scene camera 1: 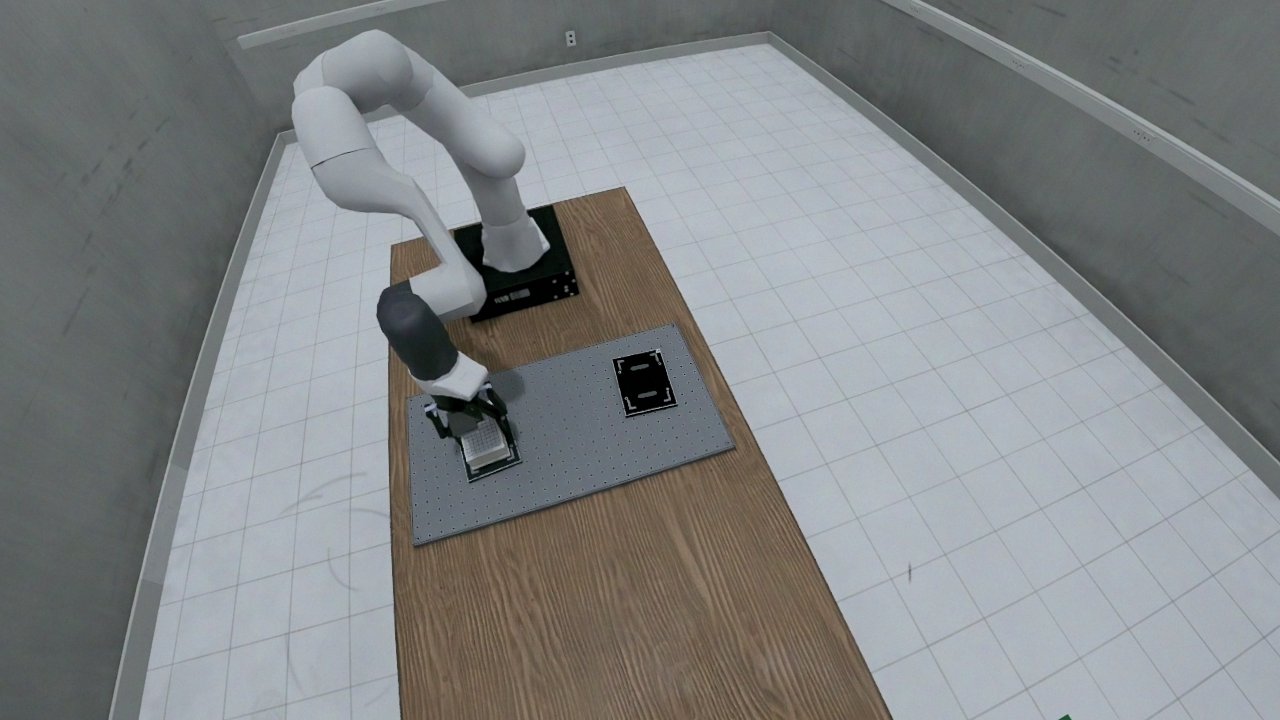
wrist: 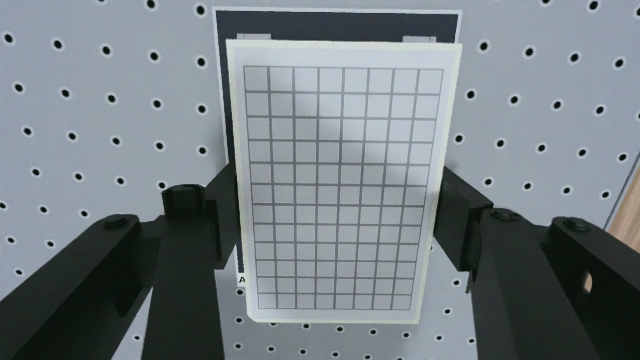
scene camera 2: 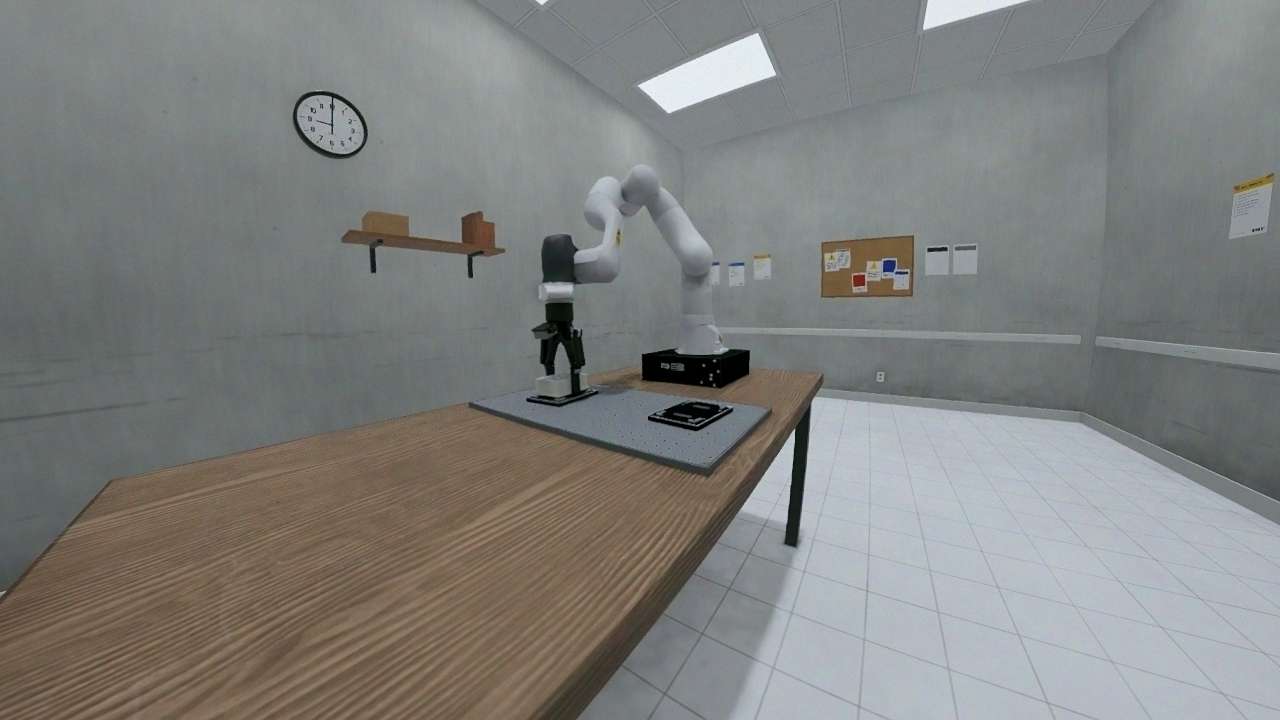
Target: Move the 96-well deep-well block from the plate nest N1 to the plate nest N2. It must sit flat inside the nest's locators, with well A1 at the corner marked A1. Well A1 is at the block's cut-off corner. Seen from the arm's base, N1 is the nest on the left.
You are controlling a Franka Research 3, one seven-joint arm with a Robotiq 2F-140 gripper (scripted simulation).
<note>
I see my gripper (scene camera 2: 563,390), a 96-well deep-well block (scene camera 1: 488,444) and a plate nest N2 (scene camera 1: 503,462).
The 96-well deep-well block also shows in the wrist view (wrist: 339,146) and in scene camera 2 (scene camera 2: 558,385). My gripper is seen too in scene camera 1 (scene camera 1: 484,437) and in the wrist view (wrist: 333,176).
</note>
